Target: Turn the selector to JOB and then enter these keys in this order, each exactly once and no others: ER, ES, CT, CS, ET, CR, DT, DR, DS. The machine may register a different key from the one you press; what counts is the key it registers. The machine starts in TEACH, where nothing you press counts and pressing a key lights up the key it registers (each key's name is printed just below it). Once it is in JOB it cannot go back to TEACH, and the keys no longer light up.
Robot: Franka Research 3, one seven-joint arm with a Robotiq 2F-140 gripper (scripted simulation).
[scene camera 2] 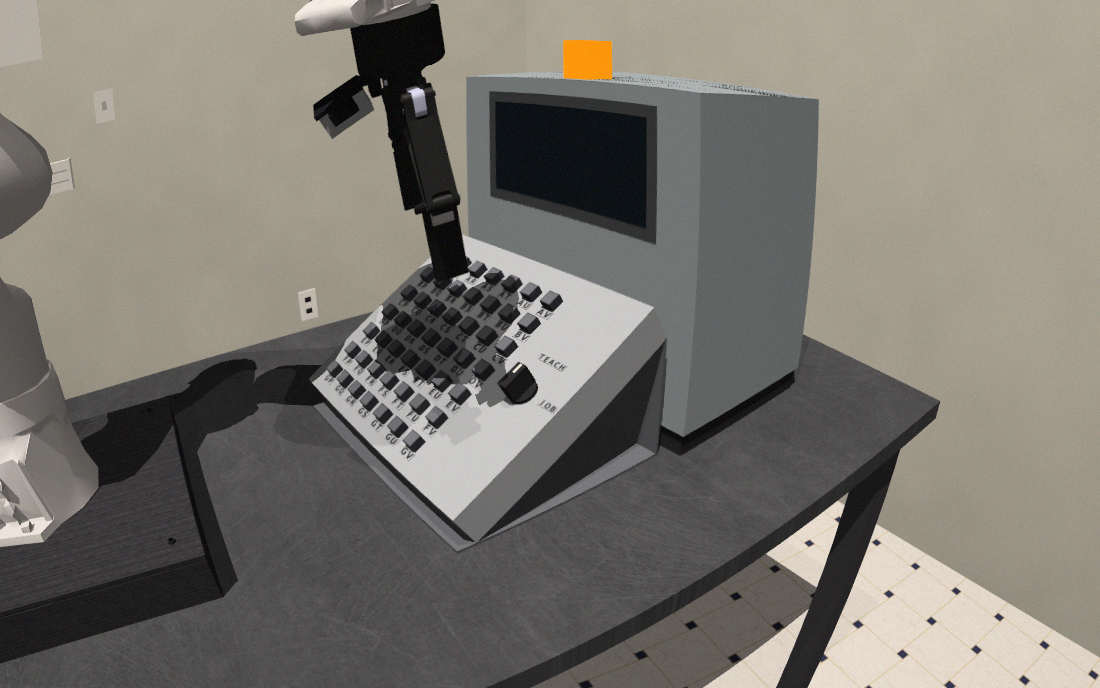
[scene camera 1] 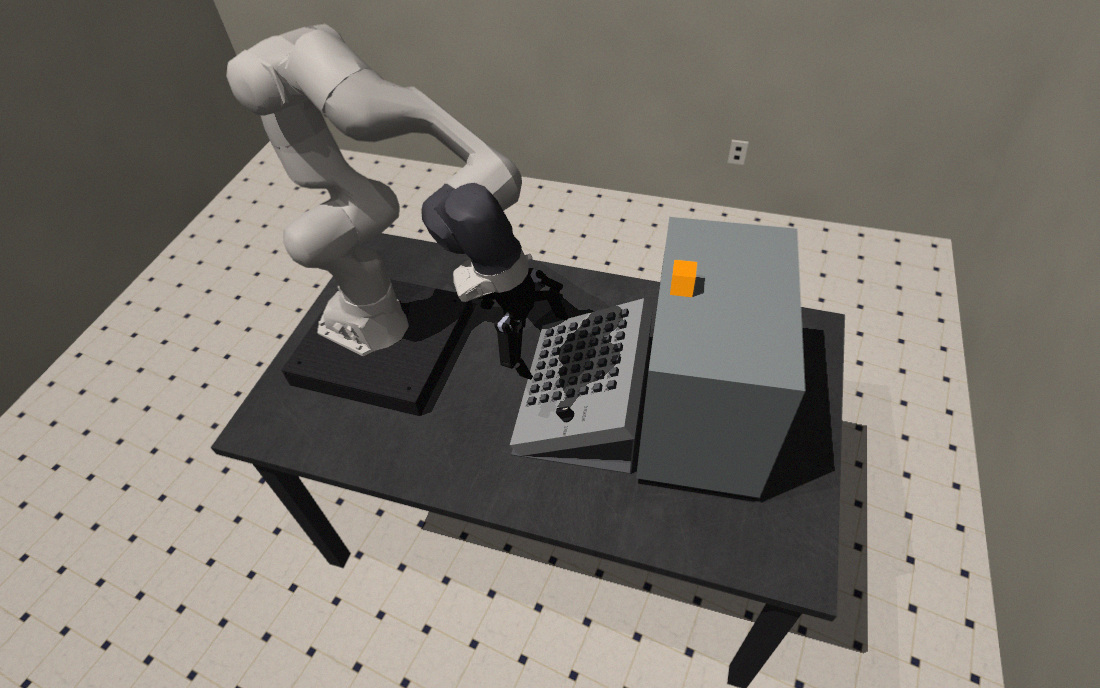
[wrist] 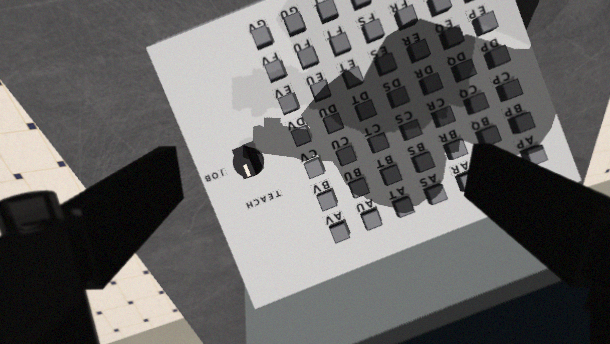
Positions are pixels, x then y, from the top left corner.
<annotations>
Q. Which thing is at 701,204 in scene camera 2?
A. A grey machine box.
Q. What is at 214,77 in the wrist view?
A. A grey keypad console.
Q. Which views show the gripper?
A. Scene camera 2, scene camera 1 and the wrist view: all of them.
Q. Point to a grey keypad console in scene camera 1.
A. At 602,433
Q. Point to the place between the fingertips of the gripper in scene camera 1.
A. At 544,346
</annotations>
